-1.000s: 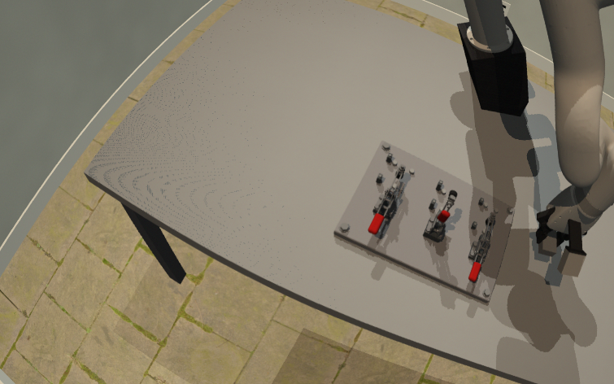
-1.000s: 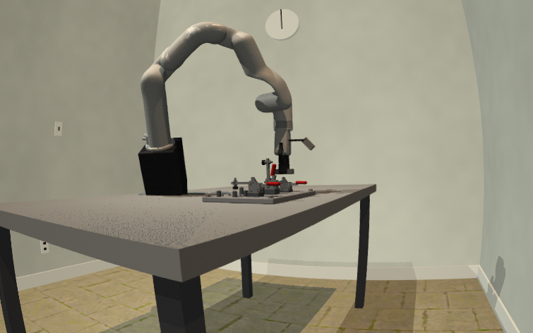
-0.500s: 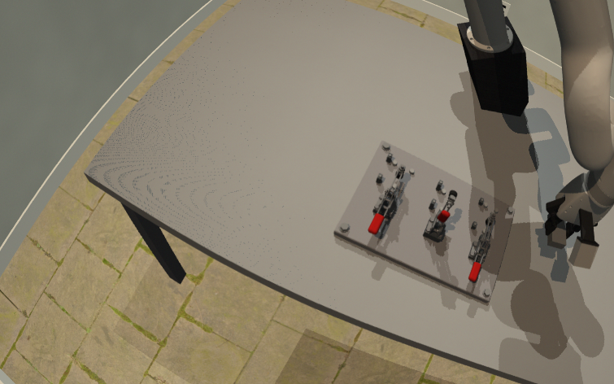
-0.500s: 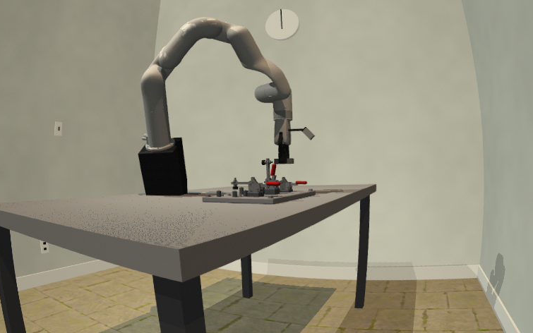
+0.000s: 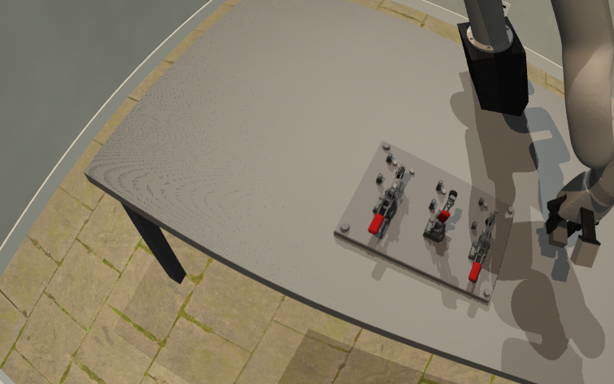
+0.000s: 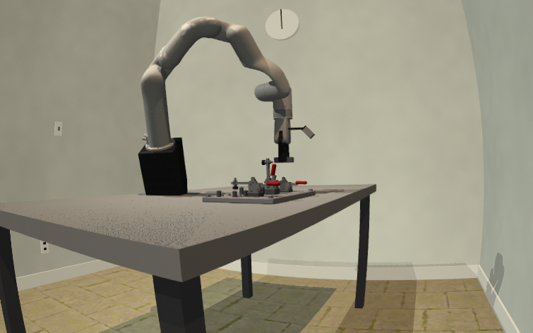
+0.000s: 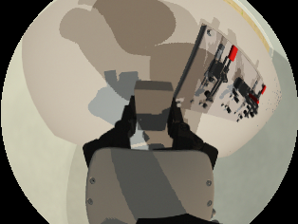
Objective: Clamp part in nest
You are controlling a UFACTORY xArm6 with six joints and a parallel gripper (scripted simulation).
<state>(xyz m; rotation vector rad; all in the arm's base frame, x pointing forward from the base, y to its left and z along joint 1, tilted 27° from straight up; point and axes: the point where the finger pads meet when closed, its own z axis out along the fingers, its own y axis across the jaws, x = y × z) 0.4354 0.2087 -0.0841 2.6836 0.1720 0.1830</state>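
My hand is 10 mm above the grey part. Round my hand: toggle clamp (360 mm to the right, 90 mm below, 20 mm ahead); then fixture plate (250 mm to the right, 130 mm below, 10 mm ahead).
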